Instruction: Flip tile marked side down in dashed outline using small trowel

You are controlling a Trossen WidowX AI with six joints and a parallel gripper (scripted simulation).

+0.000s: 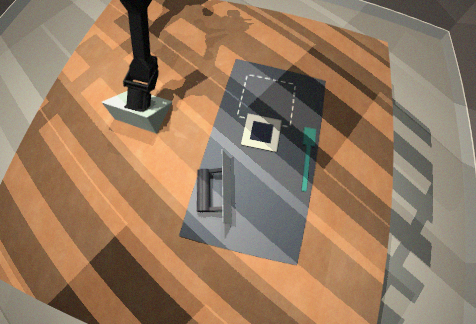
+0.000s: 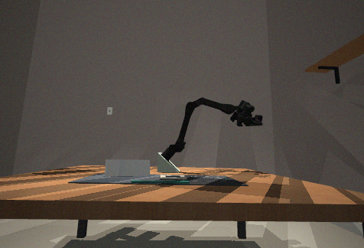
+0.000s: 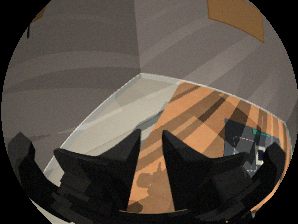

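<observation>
Right now the tile is 190 mm ahead of my gripper tip, 510 mm to the right of it and 270 mm below it. From my gripper tip the other things lie so: grey mat 200 mm ahead, 550 mm to the right, 300 mm below; then teal trowel 340 mm ahead, 540 mm to the right, 280 mm below.
</observation>
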